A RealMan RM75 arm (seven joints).
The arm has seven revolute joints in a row. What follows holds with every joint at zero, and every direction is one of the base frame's.
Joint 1 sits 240.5 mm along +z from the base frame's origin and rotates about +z.
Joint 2 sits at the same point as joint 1 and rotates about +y.
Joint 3 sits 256.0 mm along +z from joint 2 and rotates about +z.
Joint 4 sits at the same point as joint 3 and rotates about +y.
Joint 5 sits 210.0 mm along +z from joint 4 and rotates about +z.
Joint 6 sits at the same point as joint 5 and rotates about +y.
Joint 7 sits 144.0 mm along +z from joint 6 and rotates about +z.
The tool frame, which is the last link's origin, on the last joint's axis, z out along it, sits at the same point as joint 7; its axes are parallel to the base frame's.
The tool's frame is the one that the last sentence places.
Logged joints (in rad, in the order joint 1, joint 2, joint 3, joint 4, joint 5, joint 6, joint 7), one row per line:
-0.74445 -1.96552 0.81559 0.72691 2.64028 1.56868 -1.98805
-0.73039 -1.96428 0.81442 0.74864 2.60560 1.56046 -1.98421
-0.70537 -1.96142 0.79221 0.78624 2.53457 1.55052 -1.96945
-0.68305 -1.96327 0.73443 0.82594 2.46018 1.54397 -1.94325
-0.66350 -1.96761 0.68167 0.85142 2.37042 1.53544 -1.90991
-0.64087 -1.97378 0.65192 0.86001 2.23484 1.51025 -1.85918
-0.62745 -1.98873 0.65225 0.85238 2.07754 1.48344 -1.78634
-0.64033 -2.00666 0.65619 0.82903 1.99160 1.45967 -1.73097
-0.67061 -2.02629 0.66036 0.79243 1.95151 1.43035 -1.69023
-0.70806 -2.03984 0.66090 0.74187 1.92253 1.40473 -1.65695
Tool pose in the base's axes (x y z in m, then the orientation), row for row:
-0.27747 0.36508 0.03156 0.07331 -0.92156 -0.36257 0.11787
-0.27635 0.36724 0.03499 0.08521 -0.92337 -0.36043 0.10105
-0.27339 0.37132 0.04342 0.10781 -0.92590 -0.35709 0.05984
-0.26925 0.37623 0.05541 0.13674 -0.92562 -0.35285 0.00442
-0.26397 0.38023 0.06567 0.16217 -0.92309 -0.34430 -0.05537
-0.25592 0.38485 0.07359 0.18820 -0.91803 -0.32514 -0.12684
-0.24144 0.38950 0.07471 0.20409 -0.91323 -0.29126 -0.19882
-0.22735 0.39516 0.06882 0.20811 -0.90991 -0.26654 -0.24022
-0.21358 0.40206 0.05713 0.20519 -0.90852 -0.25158 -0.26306
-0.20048 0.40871 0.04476 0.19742 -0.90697 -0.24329 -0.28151
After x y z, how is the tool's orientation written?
As a quaternion, w x y z.
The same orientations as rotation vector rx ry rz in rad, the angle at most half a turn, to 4 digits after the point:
-2.7674 -1.0888 0.3540
-2.7533 -1.0747 0.3013
-2.7246 -1.0508 0.1761
-2.6792 -1.0213 0.0128
-2.6341 -0.9825 -0.1580
-2.5826 -0.9147 -0.3568
-2.5472 -0.8124 -0.5546
-2.5325 -0.7418 -0.6686
-2.5326 -0.7013 -0.7333
-2.5388 -0.6810 -0.7880

